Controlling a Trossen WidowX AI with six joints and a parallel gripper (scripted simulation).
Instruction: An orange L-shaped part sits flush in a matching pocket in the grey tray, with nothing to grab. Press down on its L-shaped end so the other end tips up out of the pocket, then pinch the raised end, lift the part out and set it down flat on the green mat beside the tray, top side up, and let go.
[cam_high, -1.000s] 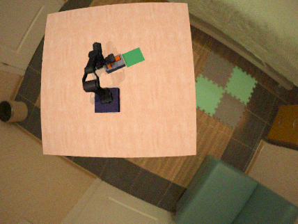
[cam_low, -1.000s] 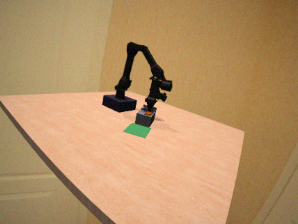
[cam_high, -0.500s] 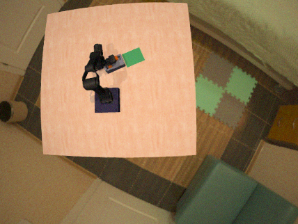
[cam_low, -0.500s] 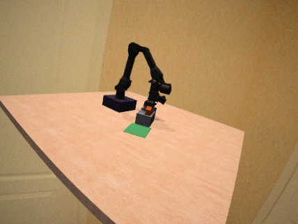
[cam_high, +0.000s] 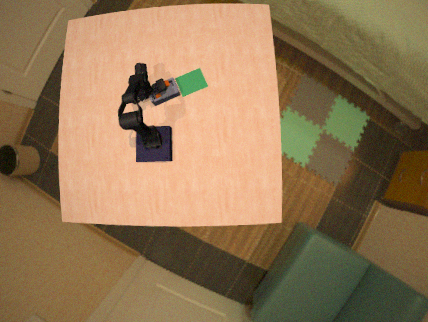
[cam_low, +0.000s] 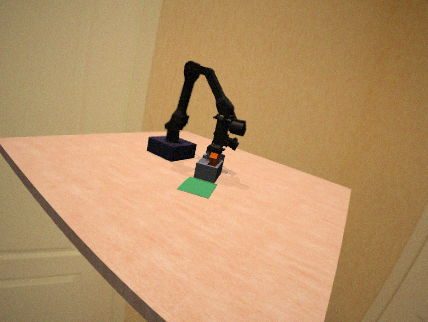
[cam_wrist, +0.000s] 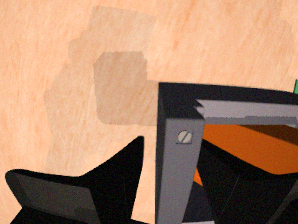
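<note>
My gripper tip is 20 mm short of the orange L-shaped part, 50 mm to the left of it and 10 mm below it. The rest, counted from my gripper tip: green mat (100 mm ahead, 200 mm to the right, 50 mm below).
</note>
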